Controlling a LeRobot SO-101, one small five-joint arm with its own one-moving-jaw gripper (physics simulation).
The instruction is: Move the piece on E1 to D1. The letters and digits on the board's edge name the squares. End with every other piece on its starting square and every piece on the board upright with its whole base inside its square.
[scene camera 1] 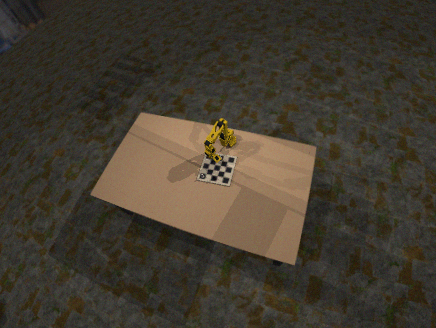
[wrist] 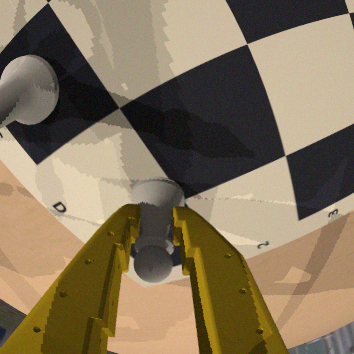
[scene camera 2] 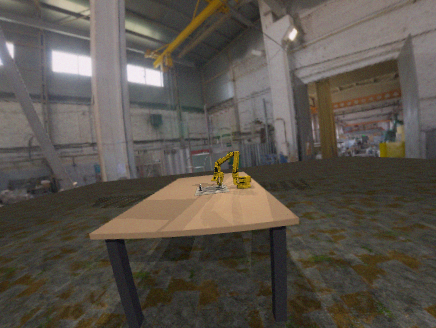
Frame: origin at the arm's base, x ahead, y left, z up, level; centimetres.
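Seen in the pictures: hand at its tool point: [scene camera 1: 212,157] [wrist: 138,218] [scene camera 2: 220,185]; arm's base at its link origin: [scene camera 1: 227,143] [scene camera 2: 241,187].
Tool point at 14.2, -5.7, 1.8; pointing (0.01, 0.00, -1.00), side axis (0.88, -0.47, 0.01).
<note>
Offsets run from my tool point to a thing's top centre, as dx, dy, dz. "pt": to the spot under its first point. Level surfaces: height alone.
A light grey pawn {+0.4, -0.4, +2.0} [wrist: 157,192] is between my gripper's jaws near the E1 corner in the wrist view. Its stem is pinched, its round head points toward the camera, and its base covers part of the D1–E1 edge, largely over pale D1. Whether the base touches the board cannot be told. My gripper [scene camera 1: 216,158] [scene camera 2: 219,184] [wrist: 156,212] is shut on this pawn, with a jaw against each side. Dark E1 is mostly hidden behind the pawn and jaws. The checkered board {+6.4, +5.3, -1.2} [scene camera 1: 220,183] [scene camera 2: 210,192] [wrist: 310,75] lies flat on the table.
Another grey piece {pt -0.7, +4.6, -0.6} [wrist: 37,90] stands on dark C1, at the left of the wrist view. A further small piece [scene camera 1: 202,176] [scene camera 2: 200,187] stands at the board's corner away from the arm. The wooden table {dz -1.8} [scene camera 1: 150,165] [scene camera 2: 175,220] extends around the board.
</note>
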